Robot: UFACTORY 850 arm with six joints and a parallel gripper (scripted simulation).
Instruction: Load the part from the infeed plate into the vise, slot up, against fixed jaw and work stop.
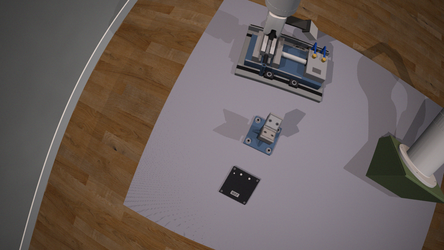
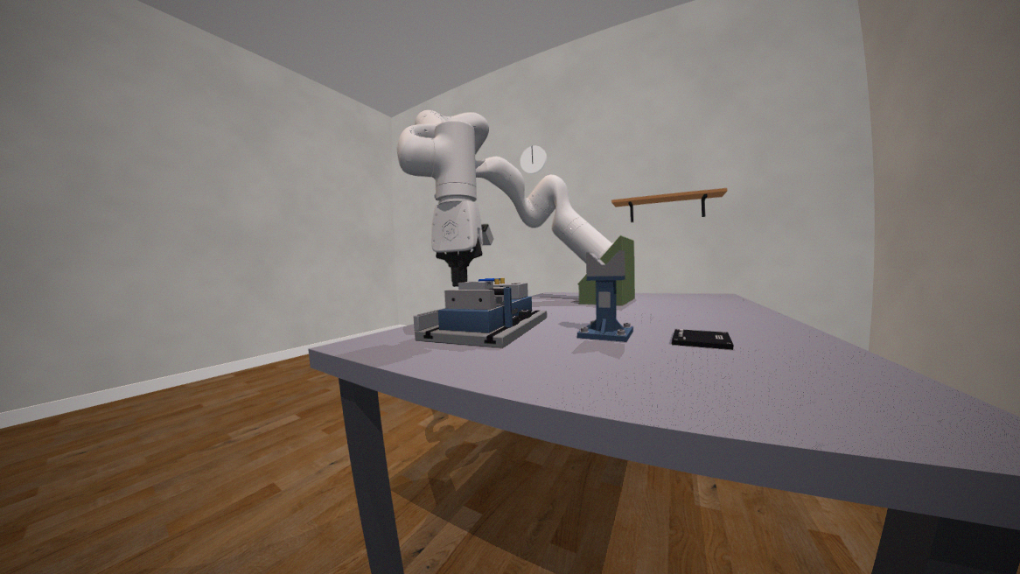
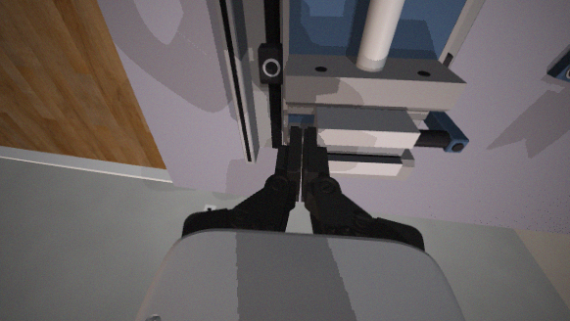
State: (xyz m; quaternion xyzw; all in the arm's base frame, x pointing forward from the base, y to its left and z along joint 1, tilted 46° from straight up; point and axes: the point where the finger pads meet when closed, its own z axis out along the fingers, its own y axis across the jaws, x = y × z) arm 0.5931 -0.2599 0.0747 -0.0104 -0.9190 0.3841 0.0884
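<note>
Now: the part 40 mm to the left of my hand and 20 mm below it. The rest, counted from my hand: moving jaw (40 mm behind, 40 mm to the left, 40 mm below); then work stop (80 mm to the left, 30 mm below); then fixed jaw (30 mm ahead, 40 mm to the left, 40 mm below).
</note>
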